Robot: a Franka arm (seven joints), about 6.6 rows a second.
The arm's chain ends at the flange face. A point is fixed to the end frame.
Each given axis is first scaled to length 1.
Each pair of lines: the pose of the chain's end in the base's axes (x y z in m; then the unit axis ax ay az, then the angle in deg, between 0 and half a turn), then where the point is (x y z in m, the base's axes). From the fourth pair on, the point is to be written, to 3 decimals.
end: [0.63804, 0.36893, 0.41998, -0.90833, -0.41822, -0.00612, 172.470]
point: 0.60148 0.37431 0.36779
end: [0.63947, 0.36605, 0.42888, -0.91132, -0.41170, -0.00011, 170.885]
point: 0.60178 0.37295 0.37768
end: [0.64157, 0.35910, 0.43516, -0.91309, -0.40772, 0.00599, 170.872]
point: 0.60334 0.36603 0.38437
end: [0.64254, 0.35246, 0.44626, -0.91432, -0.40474, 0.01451, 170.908]
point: 0.604 0.359 0.396
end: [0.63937, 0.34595, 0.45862, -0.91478, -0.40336, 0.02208, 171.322]
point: 0.600 0.352 0.409
